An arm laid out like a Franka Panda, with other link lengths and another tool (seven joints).
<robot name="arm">
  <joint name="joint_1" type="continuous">
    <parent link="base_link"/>
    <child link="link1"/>
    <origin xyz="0 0 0.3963" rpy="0 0 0"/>
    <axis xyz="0 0 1"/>
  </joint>
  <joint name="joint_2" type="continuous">
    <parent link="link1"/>
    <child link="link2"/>
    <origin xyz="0 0 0" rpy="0 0 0"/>
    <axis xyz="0 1 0"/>
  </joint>
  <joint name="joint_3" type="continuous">
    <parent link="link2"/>
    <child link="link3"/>
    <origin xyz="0 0 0.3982" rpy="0 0 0"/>
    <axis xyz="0 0 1"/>
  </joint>
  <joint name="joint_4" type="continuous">
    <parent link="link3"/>
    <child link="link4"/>
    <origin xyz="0.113 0 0" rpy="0 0 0"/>
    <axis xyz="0 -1 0"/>
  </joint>
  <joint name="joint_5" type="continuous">
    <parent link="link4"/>
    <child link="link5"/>
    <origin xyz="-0.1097 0 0.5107" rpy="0 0 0"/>
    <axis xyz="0 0 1"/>
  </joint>
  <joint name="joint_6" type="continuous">
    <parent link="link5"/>
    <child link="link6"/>
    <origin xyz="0 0 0" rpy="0 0 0"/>
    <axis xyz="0 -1 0"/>
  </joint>
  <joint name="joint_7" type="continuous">
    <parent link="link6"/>
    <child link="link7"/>
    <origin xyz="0.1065 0 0" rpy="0 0 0"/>
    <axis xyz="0 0 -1"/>
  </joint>
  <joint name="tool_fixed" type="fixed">
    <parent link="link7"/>
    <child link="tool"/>
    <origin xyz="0.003 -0.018 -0.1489" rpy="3.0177 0 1.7"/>
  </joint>
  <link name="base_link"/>
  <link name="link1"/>
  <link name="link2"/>
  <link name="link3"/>
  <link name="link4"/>
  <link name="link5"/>
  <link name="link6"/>
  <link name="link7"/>
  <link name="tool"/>
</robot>
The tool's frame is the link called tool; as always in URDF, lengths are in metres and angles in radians. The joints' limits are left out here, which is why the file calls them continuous.
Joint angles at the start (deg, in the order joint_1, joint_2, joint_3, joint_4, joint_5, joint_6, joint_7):
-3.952 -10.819 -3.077 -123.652 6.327 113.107 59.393
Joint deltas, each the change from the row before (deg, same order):
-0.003 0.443 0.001 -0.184 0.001 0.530 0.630
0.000 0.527 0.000 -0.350 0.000 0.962 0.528
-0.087 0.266 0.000 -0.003 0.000 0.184 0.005
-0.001 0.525 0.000 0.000 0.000 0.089 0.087
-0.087 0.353 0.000 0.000 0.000 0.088 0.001
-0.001 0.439 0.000 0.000 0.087 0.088 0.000
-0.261 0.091 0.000 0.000 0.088 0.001 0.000
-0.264 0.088 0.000 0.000 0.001 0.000 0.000
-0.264 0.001 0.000 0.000 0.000 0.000 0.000
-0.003 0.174 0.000 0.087 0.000 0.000 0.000
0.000 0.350 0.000 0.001 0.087 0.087 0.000
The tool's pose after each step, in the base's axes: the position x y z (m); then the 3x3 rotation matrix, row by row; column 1 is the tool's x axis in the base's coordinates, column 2 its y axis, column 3 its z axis. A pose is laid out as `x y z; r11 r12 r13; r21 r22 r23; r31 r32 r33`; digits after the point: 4 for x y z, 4 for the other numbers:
0.6392 -0.0804 0.5563; 0.8834 0.4624 0.0762; 0.4637 -0.8860 -0.0003; 0.0673 0.0356 -0.9971
0.6414 -0.0807 0.5482; 0.8884 0.4526 0.0764; 0.4541 -0.8909 -0.0024; 0.0670 0.0368 -0.9971
0.6425 -0.0818 0.5455; 0.8894 0.4509 0.0748; 0.4524 -0.8918 -0.0027; 0.0655 0.0363 -0.9972
0.6440 -0.0820 0.5397; 0.8907 0.4497 0.0671; 0.4508 -0.8926 -0.0025; 0.0588 0.0324 -0.9977
0.6450 -0.0831 0.5358; 0.8917 0.4483 0.0624; 0.4493 -0.8934 -0.0024; 0.0547 0.0302 -0.9980
0.6463 -0.0831 0.5310; 0.8924 0.4477 0.0565; 0.4485 -0.8938 -0.0008; 0.0501 0.0260 -0.9984
0.6461 -0.0859 0.5299; 0.8948 0.4431 0.0551; 0.4437 -0.8962 0.0004; 0.0495 0.0241 -0.9985
0.6459 -0.0889 0.5289; 0.8969 0.4390 0.0535; 0.4396 -0.8982 0.0003; 0.0482 0.0233 -0.9986
0.6455 -0.0918 0.5289; 0.8989 0.4348 0.0535; 0.4355 -0.9002 0.0000; 0.0482 0.0233 -0.9986
0.6463 -0.0920 0.5279; 0.8990 0.4348 0.0520; 0.4354 -0.9002 0.0001; 0.0469 0.0226 -0.9986
0.6473 -0.0920 0.5240; 0.8996 0.4341 0.0476; 0.4346 -0.9006 0.0016; 0.0436 0.0192 -0.9989

